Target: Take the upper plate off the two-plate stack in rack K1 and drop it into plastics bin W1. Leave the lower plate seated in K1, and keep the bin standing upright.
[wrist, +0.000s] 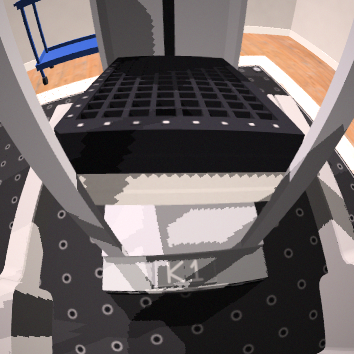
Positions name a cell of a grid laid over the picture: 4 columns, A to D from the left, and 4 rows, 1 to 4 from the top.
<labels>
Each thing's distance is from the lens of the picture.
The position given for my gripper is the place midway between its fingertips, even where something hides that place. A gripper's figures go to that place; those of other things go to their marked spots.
my gripper (B2): 0.11 m
black plate (B2): 0.08 m
</labels>
